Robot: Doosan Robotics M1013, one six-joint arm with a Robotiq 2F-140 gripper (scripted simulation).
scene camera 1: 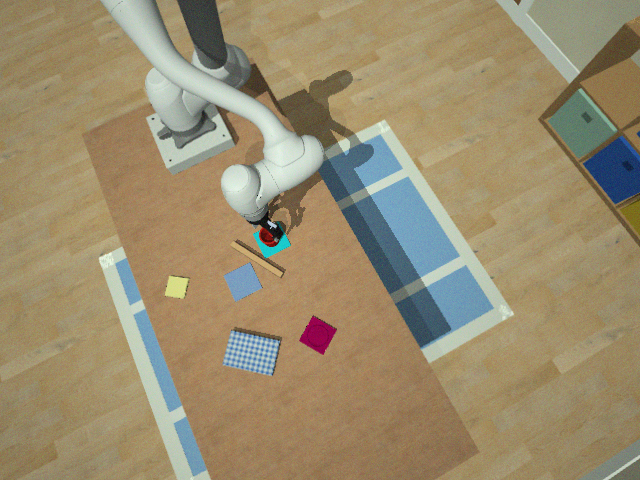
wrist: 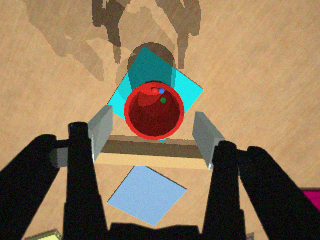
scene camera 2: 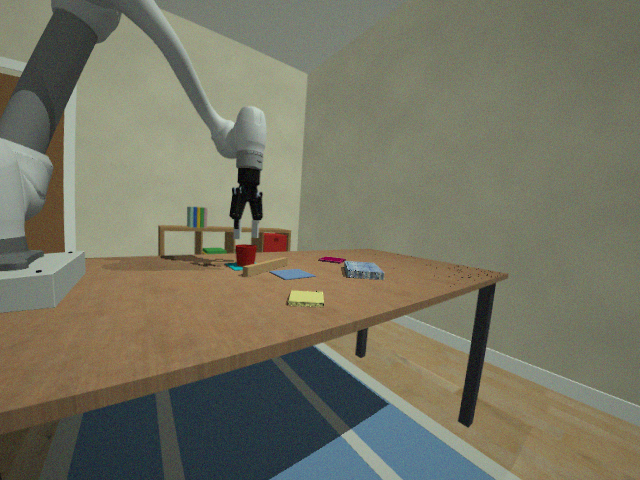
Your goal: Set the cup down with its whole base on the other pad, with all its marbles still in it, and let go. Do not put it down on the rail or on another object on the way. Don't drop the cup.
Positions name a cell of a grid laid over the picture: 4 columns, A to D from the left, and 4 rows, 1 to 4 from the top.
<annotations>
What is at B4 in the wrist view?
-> The gripper.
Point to a wooden rail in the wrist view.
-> B3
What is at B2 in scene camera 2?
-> The gripper.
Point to a red cup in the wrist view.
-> B2
</annotations>
